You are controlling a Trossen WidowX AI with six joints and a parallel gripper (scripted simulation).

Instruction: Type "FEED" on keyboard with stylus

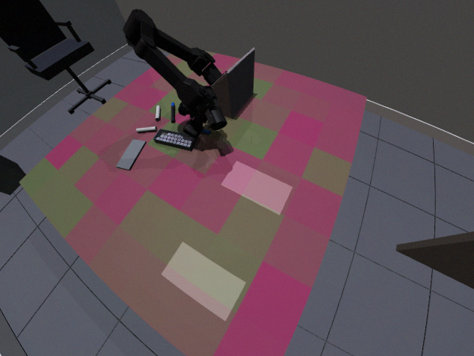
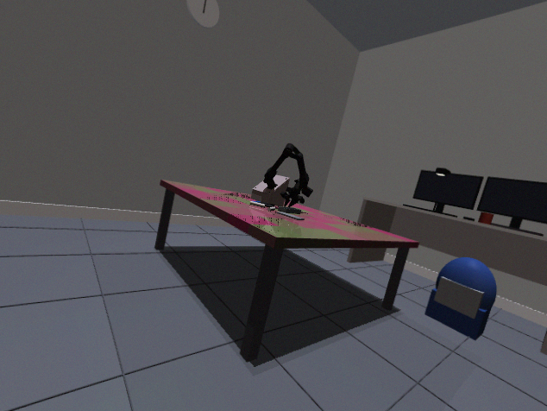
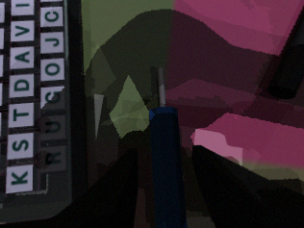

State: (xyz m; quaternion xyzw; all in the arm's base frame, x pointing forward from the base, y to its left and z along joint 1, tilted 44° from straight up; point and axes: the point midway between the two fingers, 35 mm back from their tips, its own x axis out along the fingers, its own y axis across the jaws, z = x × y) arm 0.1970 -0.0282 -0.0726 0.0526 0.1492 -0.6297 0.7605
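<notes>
The blue stylus lies 1 cm to the right of my gripper tip and 1 cm below it. Round my gripper tip: grey slab: 25 cm ahead, 17 cm to the right, 2 cm below.
</notes>
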